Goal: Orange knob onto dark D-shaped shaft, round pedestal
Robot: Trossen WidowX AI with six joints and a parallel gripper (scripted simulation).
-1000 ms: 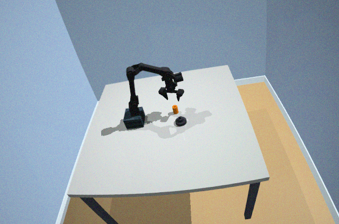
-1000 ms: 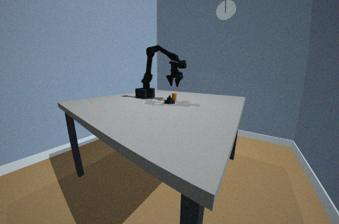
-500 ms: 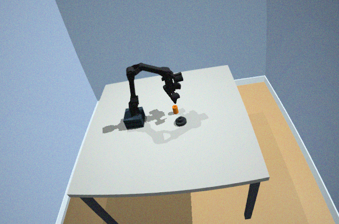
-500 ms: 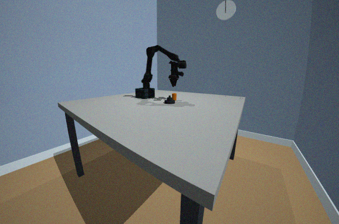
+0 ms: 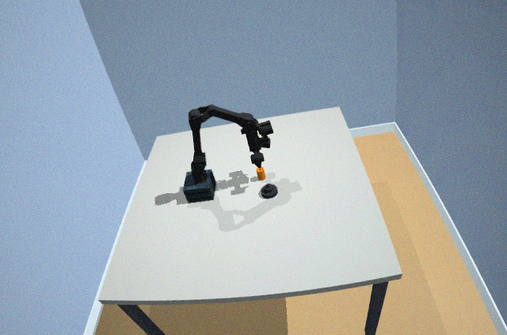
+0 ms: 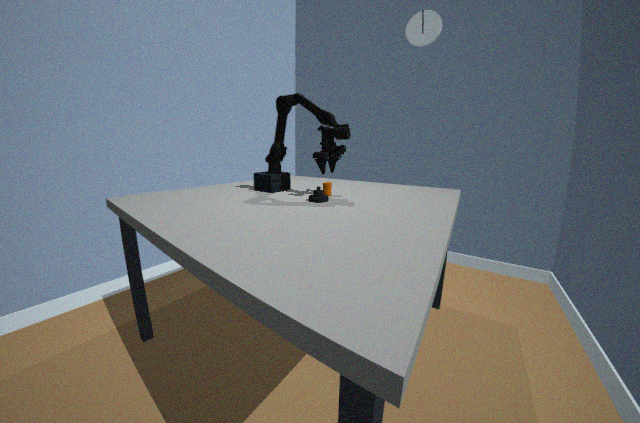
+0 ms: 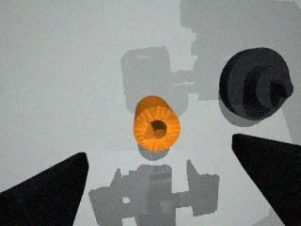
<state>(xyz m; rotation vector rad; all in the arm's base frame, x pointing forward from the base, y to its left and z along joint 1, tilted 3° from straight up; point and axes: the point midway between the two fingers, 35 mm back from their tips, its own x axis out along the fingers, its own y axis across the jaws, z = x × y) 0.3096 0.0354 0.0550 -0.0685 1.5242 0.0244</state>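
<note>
The orange knob lies 70 mm below my gripper tip. The rest, counted from my gripper tip: round pedestal (130 mm to the right, 70 mm below, 30 mm ahead).
</note>
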